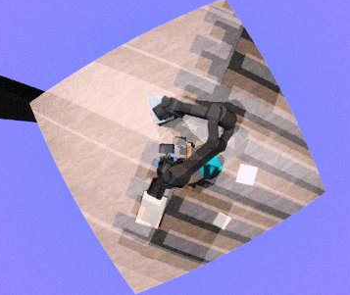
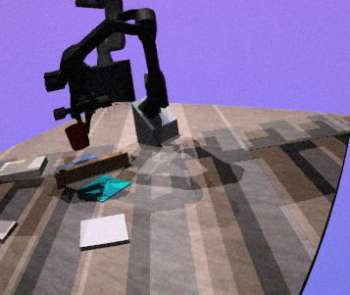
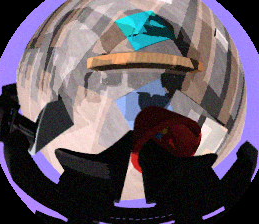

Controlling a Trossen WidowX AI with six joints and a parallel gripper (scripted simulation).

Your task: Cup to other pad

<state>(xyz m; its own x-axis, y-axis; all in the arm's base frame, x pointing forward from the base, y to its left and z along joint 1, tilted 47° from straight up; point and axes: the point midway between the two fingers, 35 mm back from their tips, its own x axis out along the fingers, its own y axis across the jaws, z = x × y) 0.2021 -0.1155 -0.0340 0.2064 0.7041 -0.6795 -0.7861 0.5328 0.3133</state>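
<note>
Right now the teal pad is 160 mm to the left of my gripper tip, 140 mm ahead of it and 100 mm below it. Also, from my gripper tip: dark red cup (20 mm to the right, 20 mm ahead); light blue pad (100 mm below, 30 mm ahead, 10 mm to the right); wooden bar (80 mm to the left, 80 mm below, 80 mm ahead).
</note>
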